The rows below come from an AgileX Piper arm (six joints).
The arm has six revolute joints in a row. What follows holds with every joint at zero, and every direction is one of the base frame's.
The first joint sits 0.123 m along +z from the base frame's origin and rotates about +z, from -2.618 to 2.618 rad.
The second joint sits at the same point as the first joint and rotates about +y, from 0 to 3.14 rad.
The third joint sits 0.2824 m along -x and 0.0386 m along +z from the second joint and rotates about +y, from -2.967 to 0 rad.
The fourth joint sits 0.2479 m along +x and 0.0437 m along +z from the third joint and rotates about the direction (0.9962, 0, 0.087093), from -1.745 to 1.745 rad.
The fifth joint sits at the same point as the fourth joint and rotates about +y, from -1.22 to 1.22 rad.
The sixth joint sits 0.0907 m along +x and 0.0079 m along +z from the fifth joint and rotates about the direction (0.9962, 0, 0.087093), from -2.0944 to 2.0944 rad.
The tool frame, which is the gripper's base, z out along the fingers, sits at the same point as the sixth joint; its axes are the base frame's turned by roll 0, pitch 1.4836 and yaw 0 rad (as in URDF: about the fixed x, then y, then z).
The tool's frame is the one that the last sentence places.
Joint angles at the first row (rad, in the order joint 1, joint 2, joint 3, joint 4, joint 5, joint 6):
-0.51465 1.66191 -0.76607 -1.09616 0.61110 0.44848
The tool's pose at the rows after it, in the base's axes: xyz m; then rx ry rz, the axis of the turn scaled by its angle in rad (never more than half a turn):
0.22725, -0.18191, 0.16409, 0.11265, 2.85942, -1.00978
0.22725, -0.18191, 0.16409, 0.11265, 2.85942, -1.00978
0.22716, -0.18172, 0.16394, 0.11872, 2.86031, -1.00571
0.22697, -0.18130, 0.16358, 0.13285, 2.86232, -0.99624
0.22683, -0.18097, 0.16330, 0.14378, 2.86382, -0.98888
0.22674, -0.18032, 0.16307, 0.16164, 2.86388, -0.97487
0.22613, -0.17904, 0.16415, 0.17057, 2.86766, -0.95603
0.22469, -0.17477, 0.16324, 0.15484, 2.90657, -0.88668
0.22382, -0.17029, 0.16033, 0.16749, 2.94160, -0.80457
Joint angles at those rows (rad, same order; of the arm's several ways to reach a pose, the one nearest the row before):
-0.51466 1.66182 -0.76608 -1.09617 0.61109 0.44848
-0.51466 1.66182 -0.76608 -1.09617 0.61109 0.44848
-0.51464 1.66178 -0.76606 -1.09129 0.61110 0.44846
-0.51465 1.66180 -0.76608 -1.08000 0.61110 0.44845
-0.51465 1.66182 -0.76610 -1.07126 0.61110 0.44845
-0.51465 1.66087 -0.76607 -1.05637 0.60889 0.44850
-0.51464 1.65390 -0.76607 -1.02757 0.60802 0.42816
-0.51465 1.64634 -0.76609 -0.92624 0.60700 0.32814
-0.51465 1.64631 -0.76607 -0.82206 0.60700 0.24869

